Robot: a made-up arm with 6 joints. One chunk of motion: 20 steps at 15 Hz.
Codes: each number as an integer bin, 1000 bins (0 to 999) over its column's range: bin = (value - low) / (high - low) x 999, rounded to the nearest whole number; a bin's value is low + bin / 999 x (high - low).
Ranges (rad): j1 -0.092..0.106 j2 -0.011..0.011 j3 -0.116..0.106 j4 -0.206..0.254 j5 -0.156..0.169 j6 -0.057..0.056
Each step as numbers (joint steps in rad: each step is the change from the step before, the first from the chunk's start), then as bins.
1 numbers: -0.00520 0.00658 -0.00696 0.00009 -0.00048 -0.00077
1 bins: 438 798 491 448 478 497
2 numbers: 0.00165 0.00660 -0.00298 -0.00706 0.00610 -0.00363
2 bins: 473 799 509 432 498 472
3 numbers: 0.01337 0.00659 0.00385 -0.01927 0.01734 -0.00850
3 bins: 532 799 539 406 533 429
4 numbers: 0.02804 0.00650 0.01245 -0.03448 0.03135 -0.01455
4 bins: 606 795 578 372 576 375
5 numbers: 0.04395 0.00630 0.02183 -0.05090 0.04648 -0.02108
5 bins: 686 786 620 337 622 318
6 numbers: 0.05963 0.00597 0.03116 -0.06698 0.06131 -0.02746
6 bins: 765 771 662 302 668 261
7 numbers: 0.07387 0.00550 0.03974 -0.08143 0.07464 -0.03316
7 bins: 837 749 701 271 709 211
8 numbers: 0.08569 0.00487 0.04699 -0.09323 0.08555 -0.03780
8 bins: 897 721 733 245 742 170
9 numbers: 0.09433 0.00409 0.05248 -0.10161 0.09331 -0.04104
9 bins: 940 685 758 227 766 141
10 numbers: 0.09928 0.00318 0.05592 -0.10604 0.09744 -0.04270
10 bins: 965 644 774 217 779 126
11 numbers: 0.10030 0.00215 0.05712 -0.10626 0.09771 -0.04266
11 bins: 970 597 779 217 780 127
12 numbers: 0.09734 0.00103 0.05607 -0.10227 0.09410 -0.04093
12 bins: 955 546 774 225 769 142
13 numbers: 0.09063 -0.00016 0.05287 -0.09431 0.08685 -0.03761
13 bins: 921 492 760 243 746 171
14 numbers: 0.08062 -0.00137 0.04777 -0.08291 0.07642 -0.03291
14 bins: 871 437 737 267 714 213
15 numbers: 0.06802 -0.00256 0.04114 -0.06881 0.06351 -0.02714
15 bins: 807 383 707 298 675 264
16 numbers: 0.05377 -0.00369 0.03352 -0.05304 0.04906 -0.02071
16 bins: 735 332 673 332 630 321
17 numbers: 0.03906 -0.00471 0.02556 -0.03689 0.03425 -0.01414
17 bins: 661 286 637 367 585 379
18 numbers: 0.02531 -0.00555 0.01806 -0.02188 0.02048 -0.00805
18 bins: 592 247 603 400 542 433
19 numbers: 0.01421 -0.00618 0.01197 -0.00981 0.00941 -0.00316
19 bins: 536 219 576 426 508 476
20 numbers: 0.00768 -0.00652 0.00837 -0.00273 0.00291 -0.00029
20 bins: 503 203 560 441 488 501
